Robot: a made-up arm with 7 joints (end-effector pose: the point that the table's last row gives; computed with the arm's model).
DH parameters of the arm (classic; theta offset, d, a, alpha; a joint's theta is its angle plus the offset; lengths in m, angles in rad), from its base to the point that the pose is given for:
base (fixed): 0 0 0 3.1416
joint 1: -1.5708 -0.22 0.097 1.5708
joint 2: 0 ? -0.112 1.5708
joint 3: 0 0.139 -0.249 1.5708
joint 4: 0 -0.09 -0.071 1.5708
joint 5: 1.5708 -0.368 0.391 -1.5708
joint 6: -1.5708 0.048 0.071 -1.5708
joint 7: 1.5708 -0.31 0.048 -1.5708
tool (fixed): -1.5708 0.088 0 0
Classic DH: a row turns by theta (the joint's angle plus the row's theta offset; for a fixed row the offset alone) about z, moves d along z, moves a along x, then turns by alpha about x.
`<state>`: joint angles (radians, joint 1 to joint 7).
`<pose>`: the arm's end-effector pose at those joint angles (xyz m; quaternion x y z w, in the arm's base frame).
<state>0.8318 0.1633 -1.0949 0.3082 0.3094 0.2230 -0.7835</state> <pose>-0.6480 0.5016 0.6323 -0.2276 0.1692 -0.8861 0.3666</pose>
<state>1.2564 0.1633 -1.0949 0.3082 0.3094 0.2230 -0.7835</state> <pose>-0.3839 0.7240 0.6323 -0.1869 0.2134 -0.9434 0.1717</pose>
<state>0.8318 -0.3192 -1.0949 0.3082 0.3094 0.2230 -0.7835</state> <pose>-0.7693 0.3910 0.4747 -0.0056 0.2422 -0.8734 0.4225</pose>
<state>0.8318 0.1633 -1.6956 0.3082 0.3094 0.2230 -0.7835</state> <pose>-0.5216 0.6841 0.5967 -0.1524 0.1847 -0.9668 0.0889</pose>
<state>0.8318 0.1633 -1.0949 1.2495 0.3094 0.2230 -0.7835</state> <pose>-0.7947 0.5260 0.4449 0.1030 -0.1551 -0.8877 0.4210</pose>
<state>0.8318 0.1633 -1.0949 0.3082 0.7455 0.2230 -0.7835</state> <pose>-0.6905 0.5190 0.6211 -0.1332 0.2282 -0.9457 0.1894</pose>
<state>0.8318 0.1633 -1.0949 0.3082 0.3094 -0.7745 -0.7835</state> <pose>-0.7232 0.5312 0.9206 0.1575 0.3497 -0.7315 0.5637</pose>
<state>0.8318 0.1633 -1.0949 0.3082 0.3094 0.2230 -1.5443</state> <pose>-0.6511 0.4772 0.5620 -0.3475 0.4861 -0.7599 0.2559</pose>
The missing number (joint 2, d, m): 0.478
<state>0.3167 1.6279 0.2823 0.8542 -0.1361 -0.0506 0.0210</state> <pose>-0.1518 0.5672 0.8818 -0.3235 0.2362 -0.0482 0.9150</pose>
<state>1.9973 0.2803 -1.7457 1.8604 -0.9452 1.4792 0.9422</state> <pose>0.3067 0.8011 0.5429 -0.8279 -0.4591 0.2536 0.1988</pose>
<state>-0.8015 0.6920 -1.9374 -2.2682 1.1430 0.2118 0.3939</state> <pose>-0.2956 -0.1938 0.3010 -0.8532 -0.2249 -0.4584 0.1066</pose>
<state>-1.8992 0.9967 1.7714 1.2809 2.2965 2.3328 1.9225</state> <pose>0.3598 0.3239 0.6049 -0.0343 0.1357 0.9876 0.0715</pose>
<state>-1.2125 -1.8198 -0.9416 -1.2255 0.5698 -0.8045 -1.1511</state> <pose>0.1799 -0.3595 0.1095 -0.5315 0.5600 0.5479 0.3220</pose>
